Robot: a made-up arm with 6 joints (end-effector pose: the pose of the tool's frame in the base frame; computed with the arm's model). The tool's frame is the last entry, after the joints.
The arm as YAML. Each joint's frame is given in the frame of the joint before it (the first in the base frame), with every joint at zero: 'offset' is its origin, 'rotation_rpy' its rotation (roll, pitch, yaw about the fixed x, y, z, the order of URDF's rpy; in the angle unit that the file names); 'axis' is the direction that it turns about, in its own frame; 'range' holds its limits. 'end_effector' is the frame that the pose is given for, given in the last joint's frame.
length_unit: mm
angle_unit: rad
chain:
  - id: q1
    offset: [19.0, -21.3, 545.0]
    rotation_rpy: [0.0, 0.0, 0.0]
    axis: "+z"
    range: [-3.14, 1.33]
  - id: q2
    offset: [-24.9, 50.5, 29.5]
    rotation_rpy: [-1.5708, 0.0, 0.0]
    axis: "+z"
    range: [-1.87, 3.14]
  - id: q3
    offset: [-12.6, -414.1, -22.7]
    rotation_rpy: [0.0, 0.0, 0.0]
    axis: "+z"
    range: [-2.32, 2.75]
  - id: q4
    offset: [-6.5, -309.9, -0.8]
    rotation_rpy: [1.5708, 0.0, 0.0]
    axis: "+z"
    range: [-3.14, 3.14]
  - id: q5
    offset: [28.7, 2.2, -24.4]
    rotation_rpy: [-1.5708, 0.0, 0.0]
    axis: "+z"
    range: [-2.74, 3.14]
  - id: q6
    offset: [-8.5, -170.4, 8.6]
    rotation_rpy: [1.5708, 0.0, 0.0]
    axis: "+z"
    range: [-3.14, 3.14]
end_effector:
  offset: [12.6, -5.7, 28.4]
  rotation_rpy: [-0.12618, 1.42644, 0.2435]
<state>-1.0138 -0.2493 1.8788 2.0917 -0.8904 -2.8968</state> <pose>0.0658 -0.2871 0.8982 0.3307 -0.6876 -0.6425 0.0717</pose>
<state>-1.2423 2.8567 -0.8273 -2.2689 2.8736 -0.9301</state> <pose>0.0535 -0.2393 0.1961 0.7265 -0.5057 0.4546 -0.0997</pose>
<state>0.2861 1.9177 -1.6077 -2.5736 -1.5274 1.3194</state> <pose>0.5662 0.2441 0.6806 0.2158 -0.4406 0.6773 -0.5483</pose>
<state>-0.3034 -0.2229 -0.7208 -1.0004 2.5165 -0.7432</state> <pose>-0.1906 -0.0586 1.1075 0.0458 0.4210 0.8848 0.1944</pose>
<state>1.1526 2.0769 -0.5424 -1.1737 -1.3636 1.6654</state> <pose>0.1150 0.6625 0.4454 0.1570 0.8990 -0.2492 -0.3242</pose>
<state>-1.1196 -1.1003 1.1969 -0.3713 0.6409 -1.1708</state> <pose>-0.1070 0.1772 1.1871 0.0585 0.6334 0.5132 -0.5762</pose>
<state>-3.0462 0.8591 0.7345 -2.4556 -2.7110 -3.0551</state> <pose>-0.3514 -0.0940 0.8222 0.0874 0.2316 0.1147 0.9621</pose>
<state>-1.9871 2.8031 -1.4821 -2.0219 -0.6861 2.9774</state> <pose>-0.0943 -0.5753 0.2361 0.4000 0.5563 0.5844 0.4347</pose>
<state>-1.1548 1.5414 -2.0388 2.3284 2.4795 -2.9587</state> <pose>0.2292 -0.1520 0.6611 0.2293 -0.5335 -0.2654 -0.7697</pose>
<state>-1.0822 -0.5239 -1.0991 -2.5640 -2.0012 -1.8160</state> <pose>-0.0918 0.4133 1.0317 0.4968 -0.0553 0.8307 0.2450</pose>
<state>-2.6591 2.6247 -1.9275 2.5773 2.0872 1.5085</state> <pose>-0.0747 -0.2012 0.4877 0.0617 0.0192 0.4365 0.8974</pose>
